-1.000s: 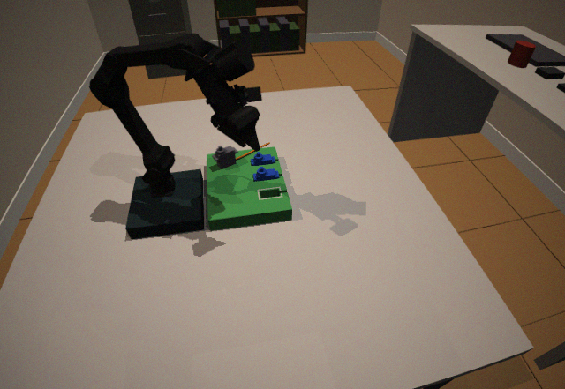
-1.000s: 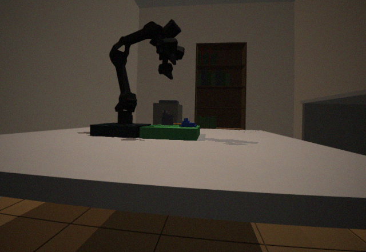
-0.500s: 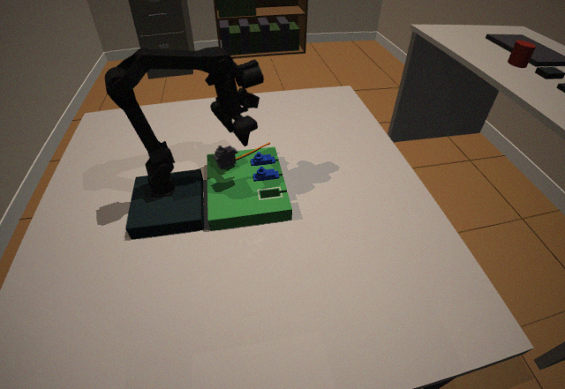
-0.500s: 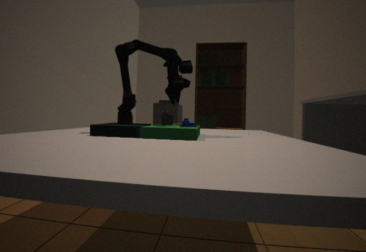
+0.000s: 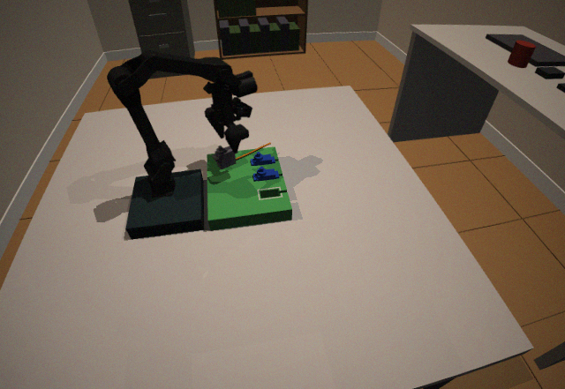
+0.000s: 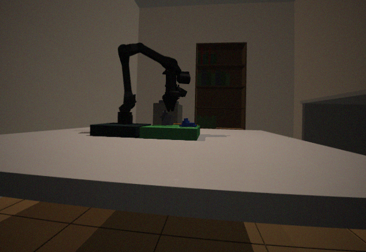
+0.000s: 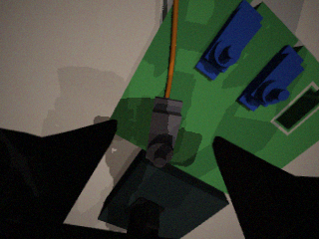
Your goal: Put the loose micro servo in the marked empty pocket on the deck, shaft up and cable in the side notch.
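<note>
Now: the green deck 100 mm below my gripper tip and 90 mm to the right of it.
</note>
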